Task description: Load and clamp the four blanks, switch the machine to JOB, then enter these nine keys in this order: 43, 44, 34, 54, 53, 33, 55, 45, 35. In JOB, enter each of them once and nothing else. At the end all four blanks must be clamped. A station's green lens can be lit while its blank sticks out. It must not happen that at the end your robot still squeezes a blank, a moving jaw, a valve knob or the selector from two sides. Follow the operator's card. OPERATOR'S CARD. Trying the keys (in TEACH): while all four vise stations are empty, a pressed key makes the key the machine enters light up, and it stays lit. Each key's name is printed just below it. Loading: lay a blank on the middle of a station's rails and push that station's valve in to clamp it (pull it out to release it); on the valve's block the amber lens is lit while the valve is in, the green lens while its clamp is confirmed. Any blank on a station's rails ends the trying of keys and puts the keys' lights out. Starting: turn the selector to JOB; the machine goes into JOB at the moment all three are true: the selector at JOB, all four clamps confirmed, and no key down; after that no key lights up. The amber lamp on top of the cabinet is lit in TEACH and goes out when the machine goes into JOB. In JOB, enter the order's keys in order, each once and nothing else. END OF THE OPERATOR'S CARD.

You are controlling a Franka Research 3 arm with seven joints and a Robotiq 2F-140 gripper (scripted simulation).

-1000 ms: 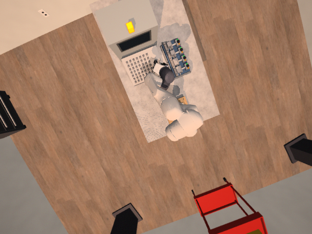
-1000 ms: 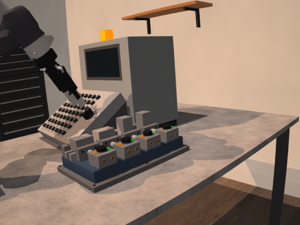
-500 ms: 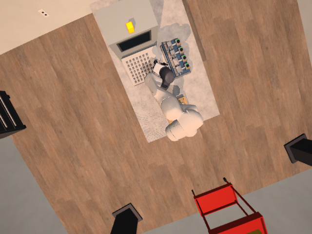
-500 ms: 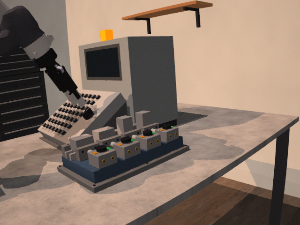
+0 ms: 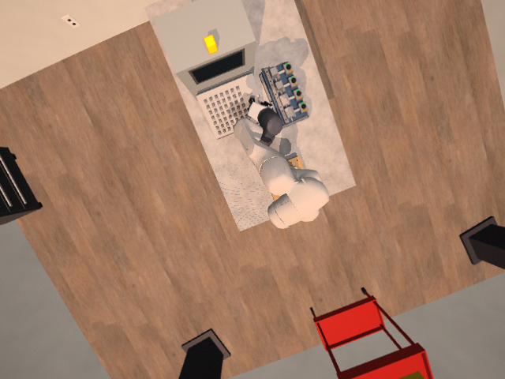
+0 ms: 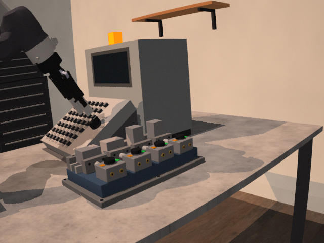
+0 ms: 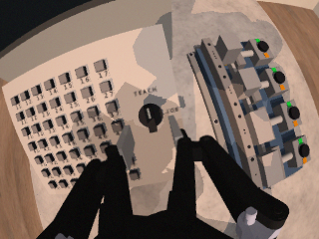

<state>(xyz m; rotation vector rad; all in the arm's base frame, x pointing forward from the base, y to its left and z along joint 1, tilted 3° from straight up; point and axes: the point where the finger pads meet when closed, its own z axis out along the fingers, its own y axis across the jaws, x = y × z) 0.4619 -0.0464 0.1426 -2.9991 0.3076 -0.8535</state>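
Now: the black selector knob 50 mm ahead of my hand, 10 mm to the right of it and 60 mm below it. Also, from my hand: keypad: 90 mm ahead, 100 mm to the left, 110 mm below.
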